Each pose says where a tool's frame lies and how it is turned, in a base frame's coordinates. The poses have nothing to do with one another.
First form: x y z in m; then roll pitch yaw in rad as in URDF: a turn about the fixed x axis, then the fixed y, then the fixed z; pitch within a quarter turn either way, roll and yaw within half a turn.
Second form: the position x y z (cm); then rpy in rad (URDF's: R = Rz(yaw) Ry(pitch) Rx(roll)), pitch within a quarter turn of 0, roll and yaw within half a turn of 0. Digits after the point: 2 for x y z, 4 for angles.
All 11 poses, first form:
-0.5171 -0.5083 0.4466 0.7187 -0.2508 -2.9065
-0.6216 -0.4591 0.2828 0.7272 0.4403 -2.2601
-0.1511 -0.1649 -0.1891 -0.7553 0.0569 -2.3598
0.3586 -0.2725 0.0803 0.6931 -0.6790 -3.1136
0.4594 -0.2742 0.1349 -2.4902 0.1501 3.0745
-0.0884 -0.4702 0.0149 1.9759 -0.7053 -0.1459
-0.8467 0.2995 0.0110 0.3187 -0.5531 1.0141
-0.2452 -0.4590 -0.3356 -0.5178 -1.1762 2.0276
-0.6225 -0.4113 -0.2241 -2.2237 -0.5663 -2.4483
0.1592 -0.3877 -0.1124 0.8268 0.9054 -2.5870
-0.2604 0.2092 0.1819 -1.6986 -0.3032 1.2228
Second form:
-51.71 -50.83 44.66 0.7187 -0.2508 -2.9065
-62.16 -45.91 28.28 0.7272 0.4403 -2.2601
-15.11 -16.49 -18.91 -0.7553 0.0569 -2.3598
35.86 -27.25 8.03 0.6931 -0.6790 -3.1136
45.94 -27.42 13.49 -2.4902 0.1501 3.0745
-8.84 -47.02 1.49 1.9759 -0.7053 -0.1459
-84.67 29.95 1.10 0.3187 -0.5531 1.0141
-24.52 -45.90 -33.56 -0.5178 -1.1762 2.0276
-62.25 -41.13 -22.41 -2.2237 -0.5663 -2.4483
15.92 -38.77 -11.24 0.8268 0.9054 -2.5870
-26.04 20.92 18.19 -1.6986 -0.3032 1.2228

